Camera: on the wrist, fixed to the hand. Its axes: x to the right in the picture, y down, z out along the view.
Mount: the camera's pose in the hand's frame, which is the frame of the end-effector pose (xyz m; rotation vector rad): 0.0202 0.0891 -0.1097 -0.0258 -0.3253 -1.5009
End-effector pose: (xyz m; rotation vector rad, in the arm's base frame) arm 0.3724 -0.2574 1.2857 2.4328 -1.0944 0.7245
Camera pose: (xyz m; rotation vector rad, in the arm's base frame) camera 0.2825 -0.2674 1.3961 2.4928 0.7480 -0.1998
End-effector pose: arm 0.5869 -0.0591 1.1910 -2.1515 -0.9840 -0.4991
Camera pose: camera 0.6627 -0.1708 1.2376 -1.1298 -2.6930 -0.7916
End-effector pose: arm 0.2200 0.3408 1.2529 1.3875 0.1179 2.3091
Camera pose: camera 0.0889 0.2855 1.2415 0.9931 0.7226 0.8290
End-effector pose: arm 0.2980 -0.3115 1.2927 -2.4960 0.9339 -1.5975
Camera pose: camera 0.1707 -0.3637 1.3308 2.2745 0.8636 0.6890
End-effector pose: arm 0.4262 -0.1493 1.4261 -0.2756 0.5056 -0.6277
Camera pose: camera 0.4259 -0.1028 1.2911 -0.7749 -0.1091 -1.9850
